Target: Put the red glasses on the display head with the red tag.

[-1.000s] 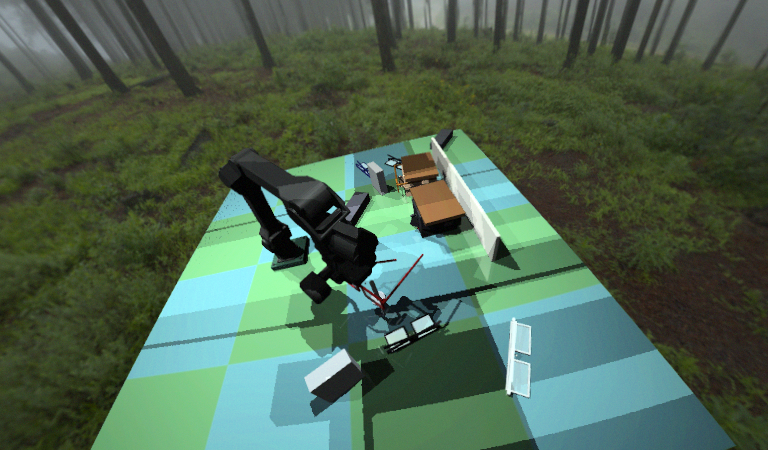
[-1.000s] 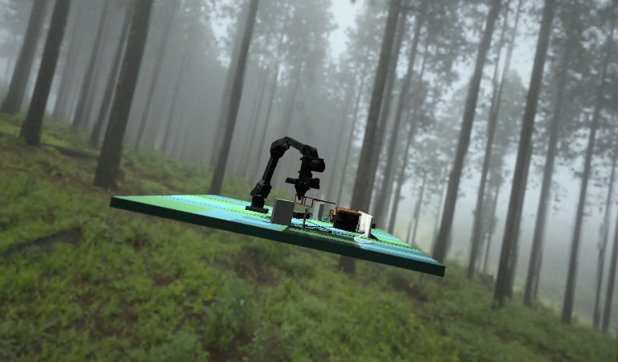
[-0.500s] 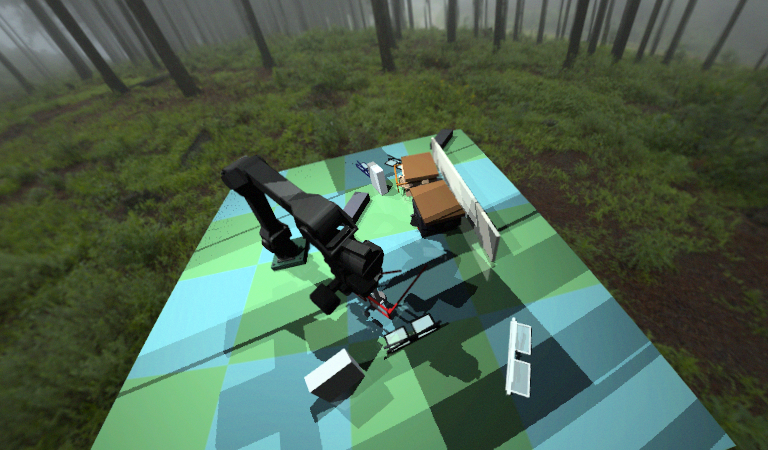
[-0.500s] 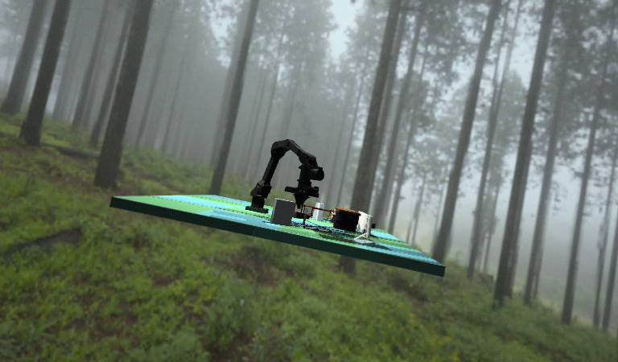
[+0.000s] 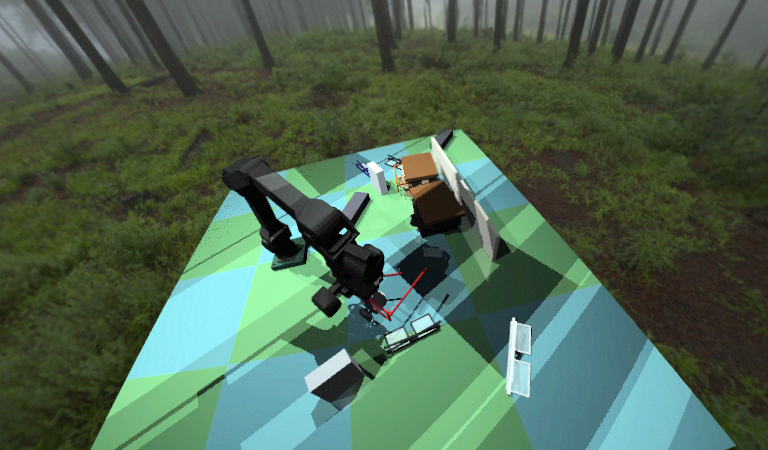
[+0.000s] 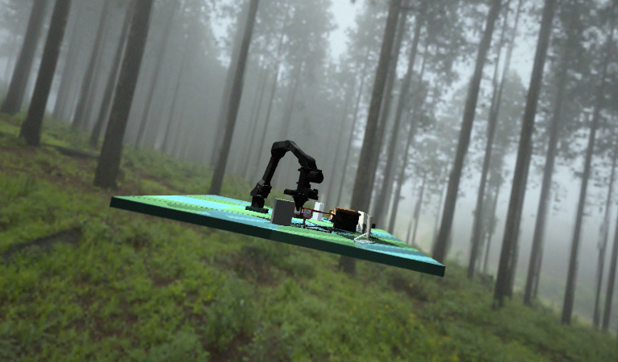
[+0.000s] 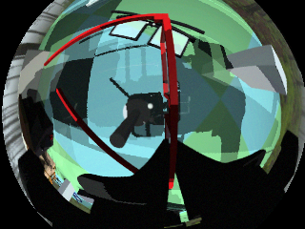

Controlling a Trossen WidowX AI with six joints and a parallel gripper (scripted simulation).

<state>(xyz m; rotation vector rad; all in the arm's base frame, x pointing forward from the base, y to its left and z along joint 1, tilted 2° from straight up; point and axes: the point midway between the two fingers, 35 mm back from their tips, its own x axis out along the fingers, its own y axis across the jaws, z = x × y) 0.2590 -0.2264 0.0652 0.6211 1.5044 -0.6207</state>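
Now: the small stand 40 mm below my gripper tip, 40 mm ahead of it and 20 mm to the left of it. The rest, counted from my gripper tip: long white wall panel (370 mm ahead, 360 mm to the left, 10 mm below).
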